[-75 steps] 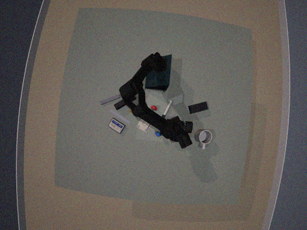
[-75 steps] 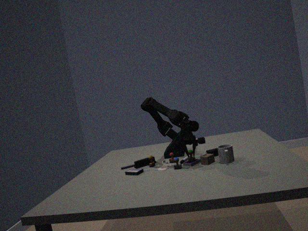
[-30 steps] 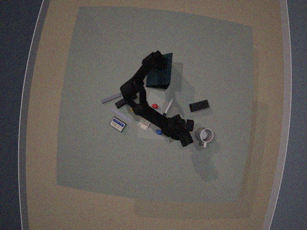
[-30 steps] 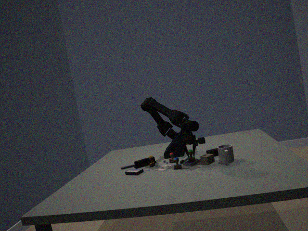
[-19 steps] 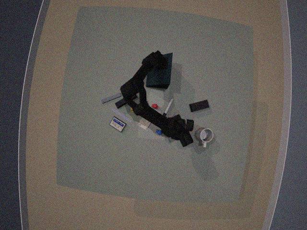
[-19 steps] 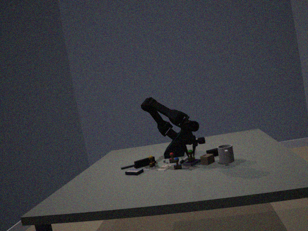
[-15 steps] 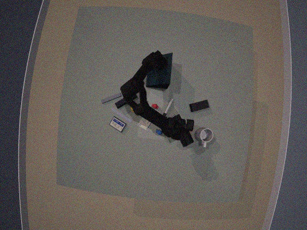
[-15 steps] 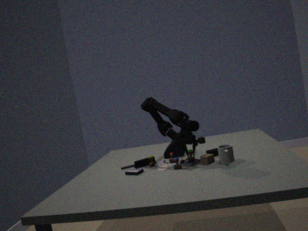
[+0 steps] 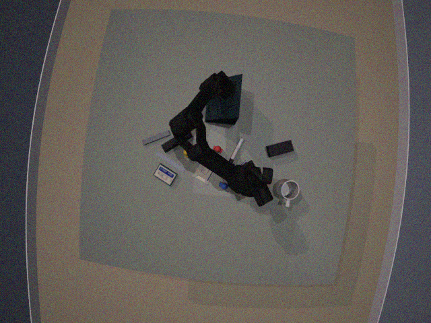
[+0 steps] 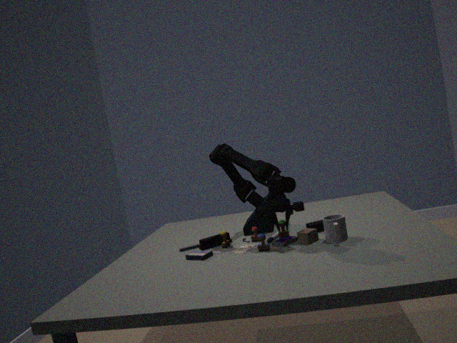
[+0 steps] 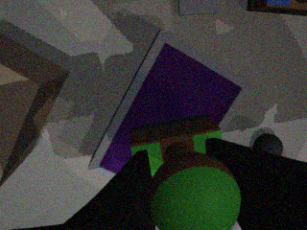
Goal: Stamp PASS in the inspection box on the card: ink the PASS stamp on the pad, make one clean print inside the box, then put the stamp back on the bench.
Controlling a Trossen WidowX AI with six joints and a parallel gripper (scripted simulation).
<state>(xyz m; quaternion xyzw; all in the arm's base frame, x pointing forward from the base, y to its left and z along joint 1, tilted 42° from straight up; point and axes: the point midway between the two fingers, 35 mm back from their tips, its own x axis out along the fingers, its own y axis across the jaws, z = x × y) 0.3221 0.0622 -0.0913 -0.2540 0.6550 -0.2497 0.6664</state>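
Right now my gripper tip is 4 cm above the purple ink pad. From my gripper tip the other things lie so: green-knobbed stamp (right at my gripper tip); tan block (3 cm ahead, 9 cm to the left, 3 cm below); marker (7 cm behind, 5 cm to the right, 4 cm below).
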